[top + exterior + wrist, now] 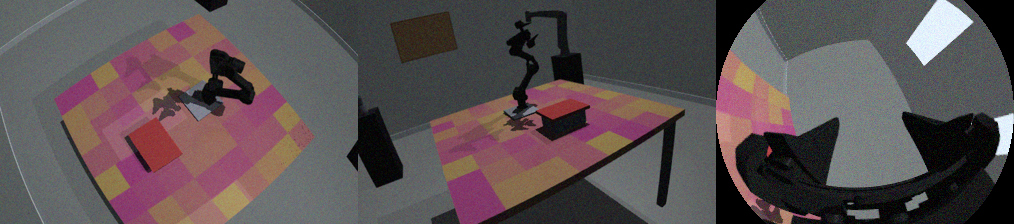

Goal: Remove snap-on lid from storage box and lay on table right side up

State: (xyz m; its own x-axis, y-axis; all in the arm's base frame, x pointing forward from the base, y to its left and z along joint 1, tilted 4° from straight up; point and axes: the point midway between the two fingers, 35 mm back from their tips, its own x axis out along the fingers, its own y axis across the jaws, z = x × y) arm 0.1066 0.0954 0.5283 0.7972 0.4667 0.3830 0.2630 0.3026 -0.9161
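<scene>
The red lid lies 460 mm below my gripper tip, 260 mm ahead of it and 60 mm to the right of it. Round my gripper tip: dark blue storage box 500 mm below, 260 mm ahead, 60 mm to the right.
</scene>
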